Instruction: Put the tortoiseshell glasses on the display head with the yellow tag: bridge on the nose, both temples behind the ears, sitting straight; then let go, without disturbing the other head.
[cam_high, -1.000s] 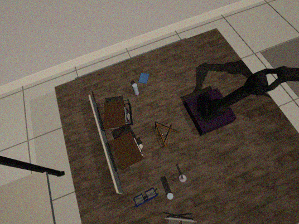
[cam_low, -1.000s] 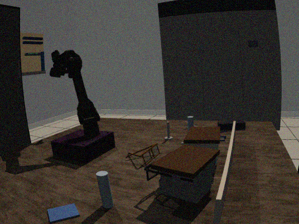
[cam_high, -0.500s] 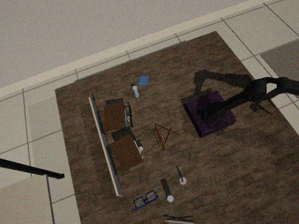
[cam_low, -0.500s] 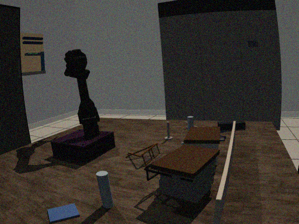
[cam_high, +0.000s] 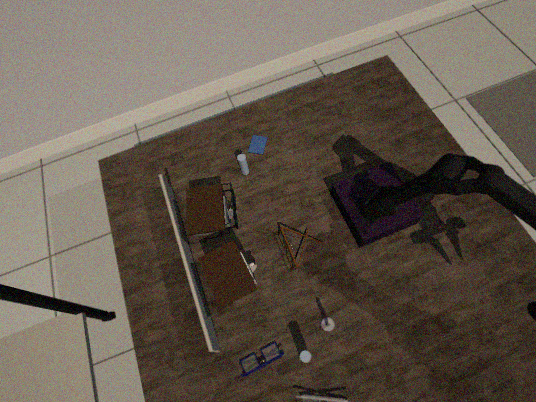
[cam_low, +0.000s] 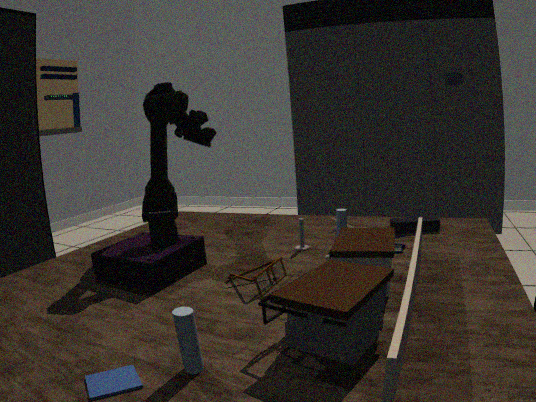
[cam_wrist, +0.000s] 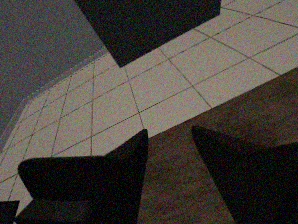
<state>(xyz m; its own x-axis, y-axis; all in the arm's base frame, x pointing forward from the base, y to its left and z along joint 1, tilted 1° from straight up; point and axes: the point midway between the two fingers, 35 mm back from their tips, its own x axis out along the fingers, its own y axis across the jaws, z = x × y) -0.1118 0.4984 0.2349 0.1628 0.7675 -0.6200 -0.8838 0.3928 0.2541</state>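
My gripper tip is now 41 cm short of the white-footed pin, 31 cm to the left of it and 27 cm above it. Round my gripper tip: display head (57 cm to the right, 57 cm ahead, 23 cm below); then flat pair of glasses (54 cm ahead, 28 cm below, 14 cm to the right); then long rail (70 cm to the right, 69 cm ahead, 24 cm below).
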